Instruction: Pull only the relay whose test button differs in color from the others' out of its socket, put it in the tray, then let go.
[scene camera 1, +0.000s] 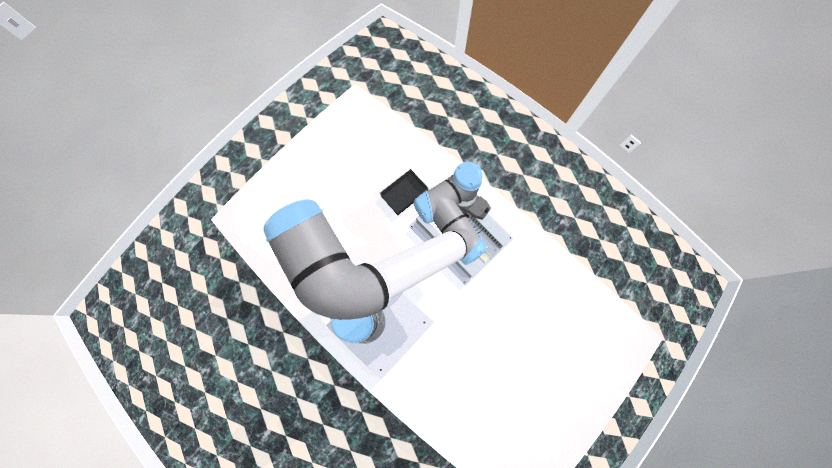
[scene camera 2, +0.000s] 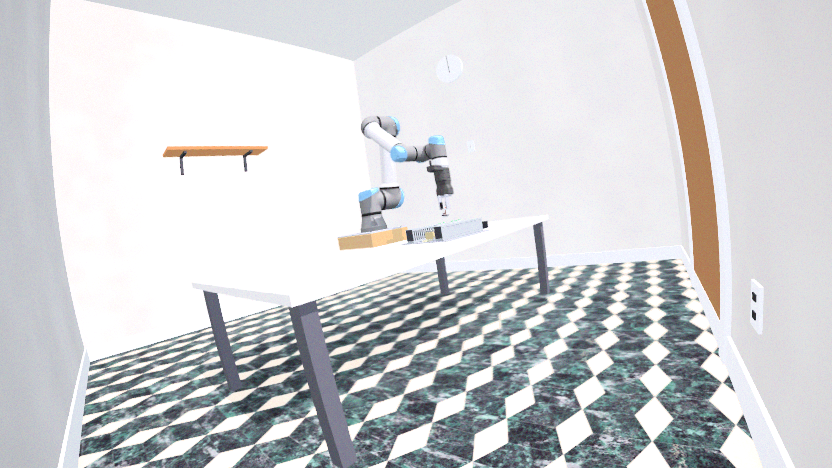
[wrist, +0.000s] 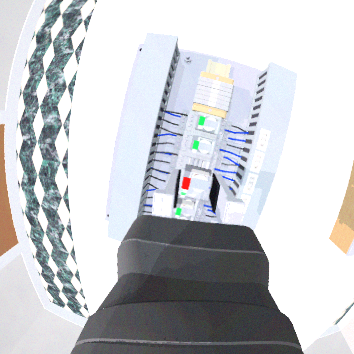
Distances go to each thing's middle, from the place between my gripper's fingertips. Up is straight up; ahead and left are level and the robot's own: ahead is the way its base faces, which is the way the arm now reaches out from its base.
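Relative to the panel (wrist: 186, 75), my hand is 10 mm to the left of it and 130 mm above it.
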